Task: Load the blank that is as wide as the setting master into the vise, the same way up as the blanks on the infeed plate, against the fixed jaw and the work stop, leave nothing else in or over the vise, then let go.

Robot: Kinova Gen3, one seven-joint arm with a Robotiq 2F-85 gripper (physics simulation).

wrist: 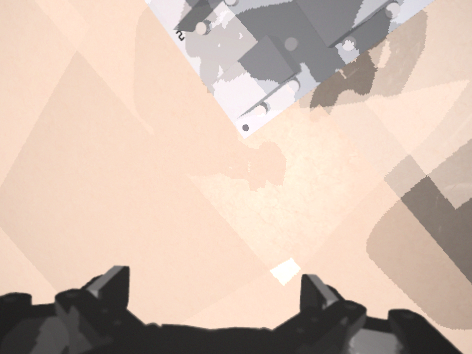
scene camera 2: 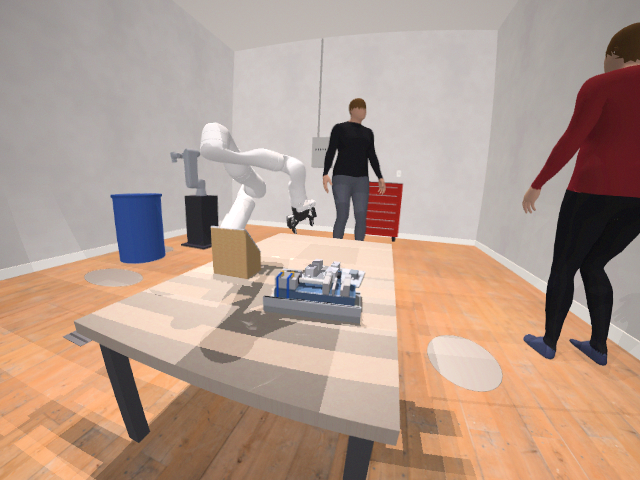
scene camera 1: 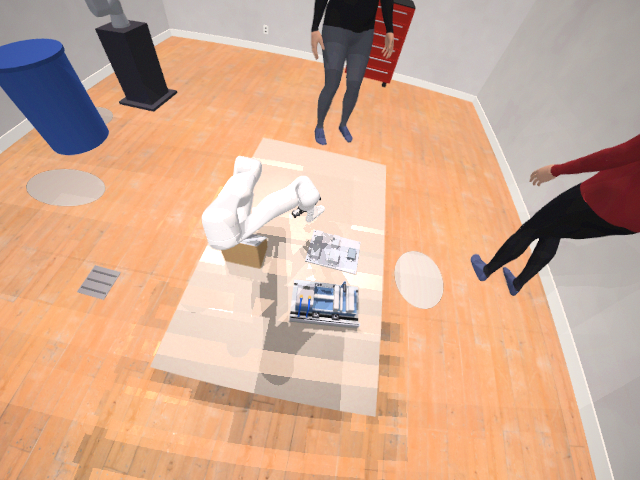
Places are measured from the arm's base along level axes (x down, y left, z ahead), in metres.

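Where they show: gripper, fingertip midpoint: (wrist: 215, 288) (scene camera 2: 303, 229); arm's base, origin of the base link: (scene camera 2: 229, 235).
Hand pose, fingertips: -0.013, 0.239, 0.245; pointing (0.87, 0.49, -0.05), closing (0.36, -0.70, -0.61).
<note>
Things, the pixels of their top centre, and the offset from my fingertips, as dx, dy, dz. "spot": a spot on its surface instead. Level surfaces: height alone.
- white infeed plate, surface spot: (scene camera 1: 353, 265) spot: +0.172, -0.127, +0.294
- blue vise, middle of its top: (scene camera 2: 316, 276) (scene camera 1: 328, 296) +0.081, -0.355, +0.200
- table, its level: dx +0.180
- grey rail, middle of its top: (scene camera 2: 310, 302) (scene camera 1: 325, 321) +0.130, -0.443, +0.215
My gripper (scene camera 1: 307, 212) (scene camera 2: 303, 225) (wrist: 215, 288) is open and empty, high above the table beyond the infeed plate. The white infeed plate (scene camera 1: 353, 265) (wrist: 231, 102) carries several grey blocks; one block (wrist: 267, 57) lies near the plate corner in the wrist view, and another block (scene camera 1: 351, 252) stands at its right side in scene camera 1. Shadows blur the blocks' widths, and I cannot tell which is the setting master. The blue vise (scene camera 1: 324, 304) (scene camera 2: 315, 297) stands nearer the cameras, with upright pale jaws. Whether a blank sits between them is too small to tell.
The table (scene camera 1: 222, 335) (scene camera 2: 248, 374) carries the arm's brown base block (scene camera 1: 244, 254) (scene camera 2: 230, 253), left of the plate and vise. A grey rail (scene camera 2: 310, 308) runs along the vise's near side. One person (scene camera 1: 347, 51) (scene camera 2: 351, 155) stands behind the table, another (scene camera 1: 563, 227) (scene camera 2: 594, 180) at the right.
</note>
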